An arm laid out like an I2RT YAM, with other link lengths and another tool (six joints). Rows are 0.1 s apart.
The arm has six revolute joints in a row. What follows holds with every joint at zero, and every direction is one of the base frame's.
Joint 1 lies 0.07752 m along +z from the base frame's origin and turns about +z.
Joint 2 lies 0.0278 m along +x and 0.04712 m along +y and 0.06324 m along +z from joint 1 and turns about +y.
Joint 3 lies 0.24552 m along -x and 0.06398 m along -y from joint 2 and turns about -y.
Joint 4 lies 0.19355 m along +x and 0.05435 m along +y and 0.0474 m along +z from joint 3 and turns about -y.
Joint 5 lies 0.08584 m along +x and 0.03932 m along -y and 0.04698 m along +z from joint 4 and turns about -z.
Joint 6 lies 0.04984 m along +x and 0.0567 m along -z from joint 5 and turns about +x.
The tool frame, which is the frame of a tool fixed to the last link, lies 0.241 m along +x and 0.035 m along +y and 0.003 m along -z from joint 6; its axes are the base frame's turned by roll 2.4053, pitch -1.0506 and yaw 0.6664 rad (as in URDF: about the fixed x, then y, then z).
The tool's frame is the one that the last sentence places.
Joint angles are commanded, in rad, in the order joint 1, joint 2, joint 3, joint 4, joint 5, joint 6. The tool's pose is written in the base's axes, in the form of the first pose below.
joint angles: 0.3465 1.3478 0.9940 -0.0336 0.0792 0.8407
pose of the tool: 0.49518, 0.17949, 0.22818, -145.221, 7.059, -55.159
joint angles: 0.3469 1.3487 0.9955 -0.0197 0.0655 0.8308
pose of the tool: 0.49549, 0.18433, 0.23329, -144.584, 5.610, -55.804
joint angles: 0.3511 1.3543 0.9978 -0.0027 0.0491 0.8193
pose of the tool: 0.49551, 0.19209, 0.23760, -143.920, 3.652, -56.271
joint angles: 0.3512 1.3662 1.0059 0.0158 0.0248 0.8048
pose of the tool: 0.49671, 0.20049, 0.24251, -143.144, 1.376, -56.712
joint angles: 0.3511 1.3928 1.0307 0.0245 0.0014 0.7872
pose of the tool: 0.50035, 0.20946, 0.24561, -142.815, -0.949, -56.808
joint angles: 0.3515 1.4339 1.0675 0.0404 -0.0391 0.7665
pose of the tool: 0.50517, 0.22447, 0.25042, -141.866, -4.470, -56.721
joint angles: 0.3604 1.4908 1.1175 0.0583 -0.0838 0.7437
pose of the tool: 0.51034, 0.24598, 0.25457, -140.656, -8.914, -56.355
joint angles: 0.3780 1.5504 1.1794 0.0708 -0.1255 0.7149
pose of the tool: 0.51390, 0.27158, 0.26104, -139.230, -14.115, -56.340
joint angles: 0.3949 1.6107 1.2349 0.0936 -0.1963 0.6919
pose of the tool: 0.51157, 0.30337, 0.26726, -136.430, -20.466, -55.449
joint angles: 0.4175 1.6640 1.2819 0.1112 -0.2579 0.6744
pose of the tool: 0.50496, 0.33404, 0.27023, -133.729, -26.228, -54.130
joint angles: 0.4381 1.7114 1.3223 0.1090 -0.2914 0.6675
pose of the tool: 0.50040, 0.35571, 0.26509, -132.521, -29.567, -52.119
